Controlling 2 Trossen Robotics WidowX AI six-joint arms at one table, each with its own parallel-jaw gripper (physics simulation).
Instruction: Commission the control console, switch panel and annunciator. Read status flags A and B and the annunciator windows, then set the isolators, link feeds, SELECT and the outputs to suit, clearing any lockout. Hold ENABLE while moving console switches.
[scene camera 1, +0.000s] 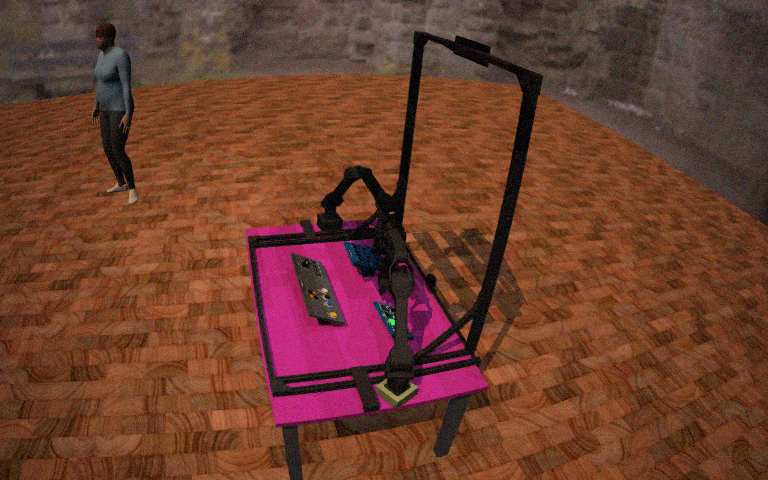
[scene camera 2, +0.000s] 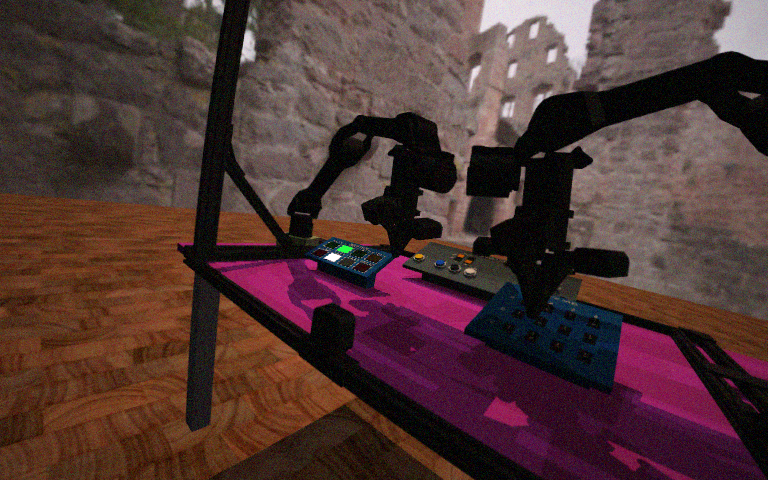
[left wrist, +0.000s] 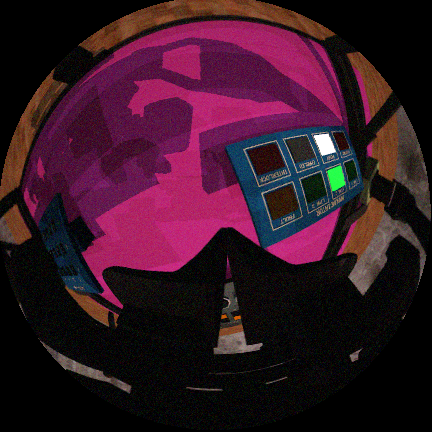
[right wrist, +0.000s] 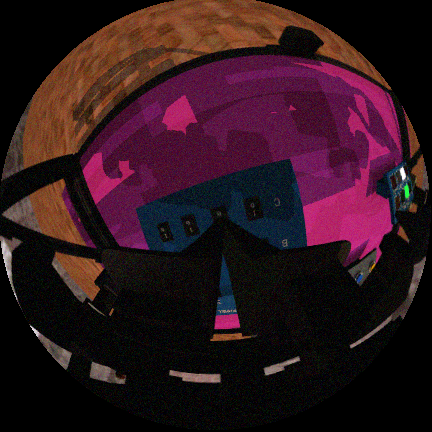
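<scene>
The annunciator (scene camera 1: 392, 321) (scene camera 2: 368, 273) (left wrist: 250, 200) (right wrist: 394, 205) has one green and one white window lit; its other windows are dark. The blue switch panel (scene camera 1: 362, 257) (scene camera 2: 489, 322) (left wrist: 65, 250) (right wrist: 295, 220) has rows of black rockers. The grey console (scene camera 1: 317, 288) (scene camera 2: 487, 277) (right wrist: 367, 267) carries yellow, blue, black and white buttons and orange parts. My left gripper (scene camera 2: 398, 251) (left wrist: 225, 232) is shut and empty, above table level between annunciator and console. My right gripper (scene camera 2: 532, 316) (right wrist: 221, 224) is shut and empty, tips at a rocker in row C, partly hiding it; contact cannot be told.
The magenta table (scene camera 1: 300, 356) (scene camera 2: 396, 305) has a black frame (scene camera 1: 260, 316) around its top. A tall black gantry (scene camera 1: 509, 198) (scene camera 2: 209, 186) rises at one long side. A black block (scene camera 2: 333, 328) sits on the frame's edge. A person (scene camera 1: 113, 79) stands away from the table.
</scene>
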